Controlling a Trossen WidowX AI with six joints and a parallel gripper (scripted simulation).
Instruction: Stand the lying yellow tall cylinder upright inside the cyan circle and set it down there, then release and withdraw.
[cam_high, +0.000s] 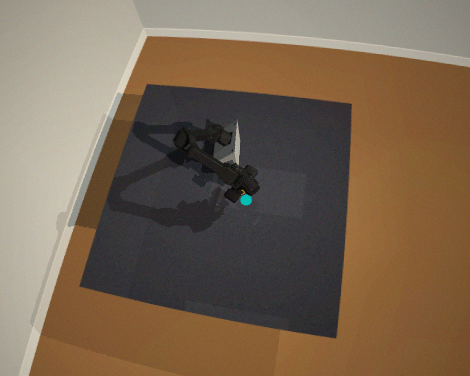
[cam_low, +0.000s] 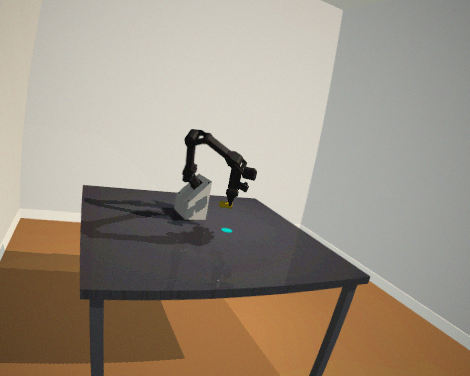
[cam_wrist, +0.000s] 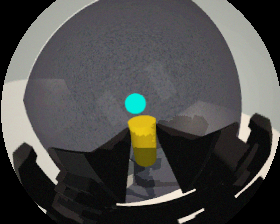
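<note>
My gripper tip is now 14 cm above the cyan circle and 1 cm to the right of it. From my gripper tip the other things lie so: yellow cylinder (2 cm to the right, 1 cm behind).
</note>
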